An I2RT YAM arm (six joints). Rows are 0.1 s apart.
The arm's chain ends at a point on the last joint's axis. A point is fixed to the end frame.
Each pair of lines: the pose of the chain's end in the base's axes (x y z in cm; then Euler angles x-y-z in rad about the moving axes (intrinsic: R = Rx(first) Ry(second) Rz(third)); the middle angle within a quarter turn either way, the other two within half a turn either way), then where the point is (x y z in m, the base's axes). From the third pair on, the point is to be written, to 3 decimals.
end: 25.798 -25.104 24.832 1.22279 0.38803 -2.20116
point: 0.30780 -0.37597 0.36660
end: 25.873 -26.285 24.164 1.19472 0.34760 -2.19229
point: 0.30156 -0.38640 0.36404
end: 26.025 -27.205 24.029 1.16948 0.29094 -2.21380
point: 0.295 -0.394 0.367
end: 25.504 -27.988 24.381 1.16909 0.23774 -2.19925
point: 0.281 -0.404 0.371
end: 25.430 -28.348 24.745 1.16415 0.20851 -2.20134
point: 0.275 -0.407 0.375
